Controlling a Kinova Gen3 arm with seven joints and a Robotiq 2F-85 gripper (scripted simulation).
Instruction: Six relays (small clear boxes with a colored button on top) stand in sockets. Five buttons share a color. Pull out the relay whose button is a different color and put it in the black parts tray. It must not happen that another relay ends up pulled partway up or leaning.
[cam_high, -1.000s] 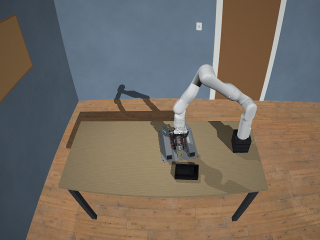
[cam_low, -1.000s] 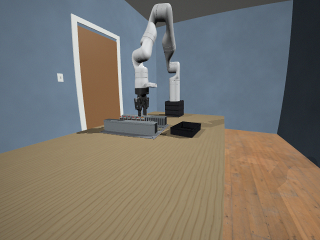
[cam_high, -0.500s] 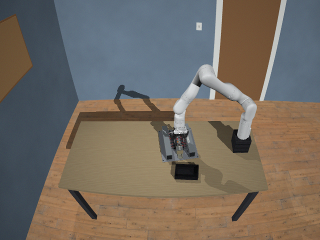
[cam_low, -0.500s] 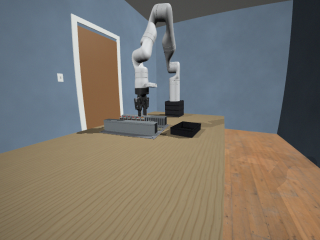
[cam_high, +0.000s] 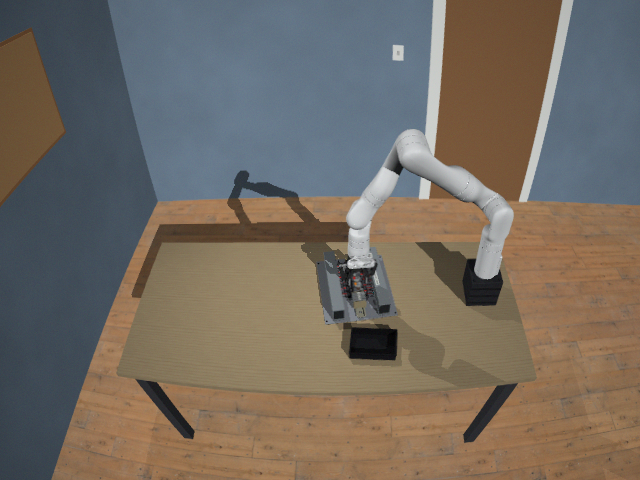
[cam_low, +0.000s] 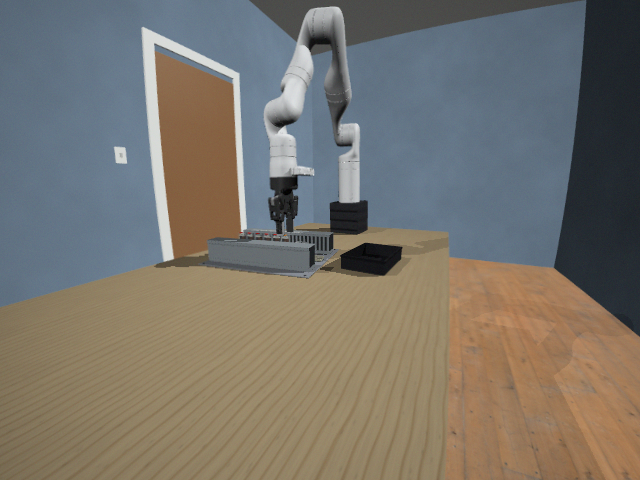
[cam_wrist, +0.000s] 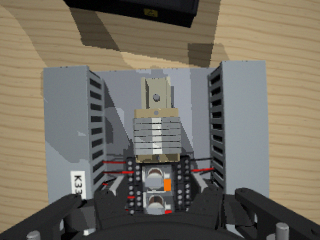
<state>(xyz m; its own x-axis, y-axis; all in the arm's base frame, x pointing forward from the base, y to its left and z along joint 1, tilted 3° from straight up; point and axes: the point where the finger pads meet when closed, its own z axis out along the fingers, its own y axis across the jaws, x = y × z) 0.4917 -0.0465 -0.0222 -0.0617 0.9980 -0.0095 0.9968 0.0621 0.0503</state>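
My hand is 4 cm above the clear relay. The rest, counted from my hand: grey panel (8 cm below, 4 cm to the right); black parts tray (24 cm to the left, 7 cm below, 4 cm behind).
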